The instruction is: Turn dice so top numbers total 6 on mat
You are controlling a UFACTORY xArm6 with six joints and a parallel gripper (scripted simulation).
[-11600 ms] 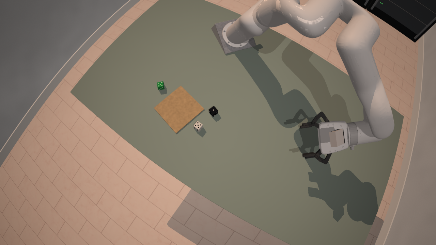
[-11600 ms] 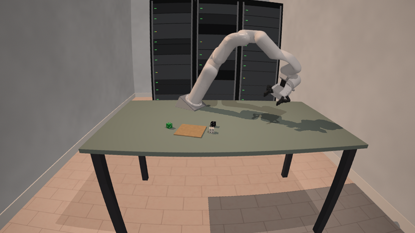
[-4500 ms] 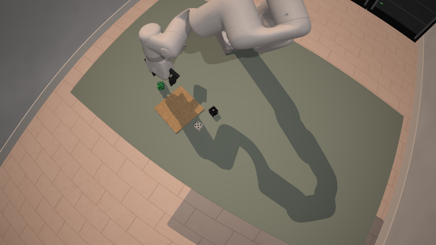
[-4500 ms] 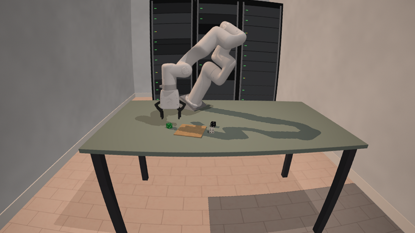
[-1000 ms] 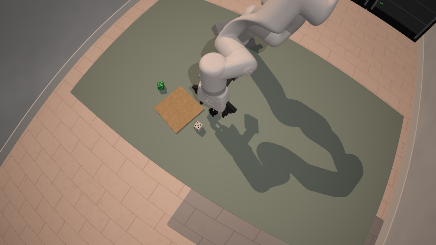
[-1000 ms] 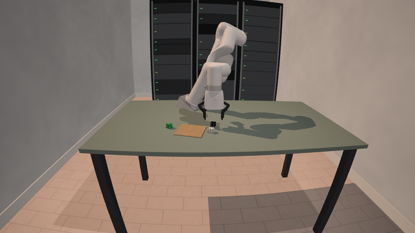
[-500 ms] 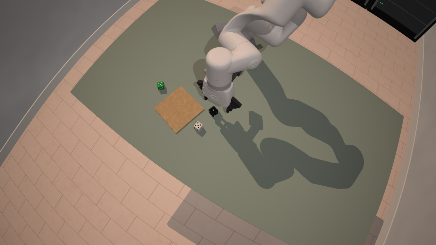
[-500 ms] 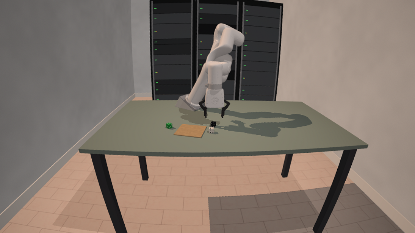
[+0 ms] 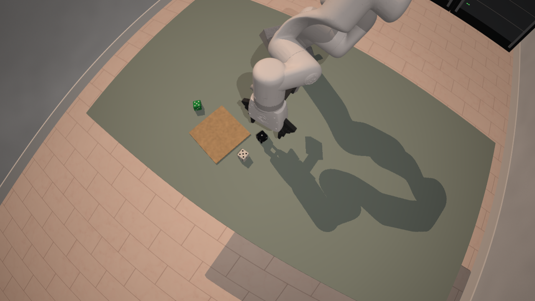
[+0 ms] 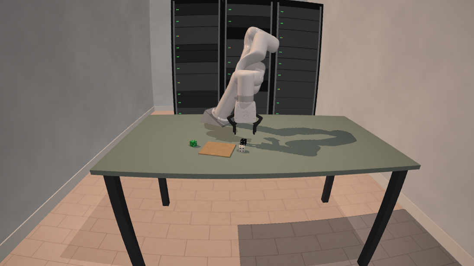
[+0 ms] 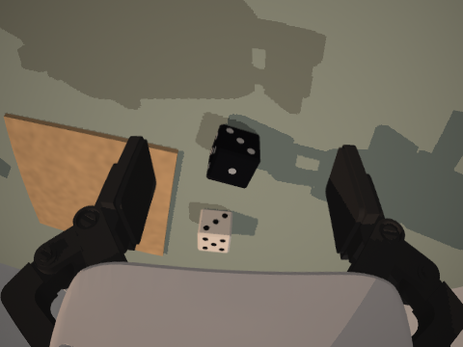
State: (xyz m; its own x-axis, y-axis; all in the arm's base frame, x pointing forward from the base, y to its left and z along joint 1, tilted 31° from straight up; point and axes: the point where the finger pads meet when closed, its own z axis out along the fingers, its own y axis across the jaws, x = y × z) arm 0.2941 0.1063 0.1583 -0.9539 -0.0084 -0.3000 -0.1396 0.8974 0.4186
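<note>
The black die lies 3 cm ahead of my hand and 4 cm below it. From my hand the other things lie so: white die 10 cm ahead, 4 cm below; then brown mat 10 cm ahead, 11 cm to the right, 5 cm below; then green die 8 cm ahead, 23 cm to the right, 4 cm below.
</note>
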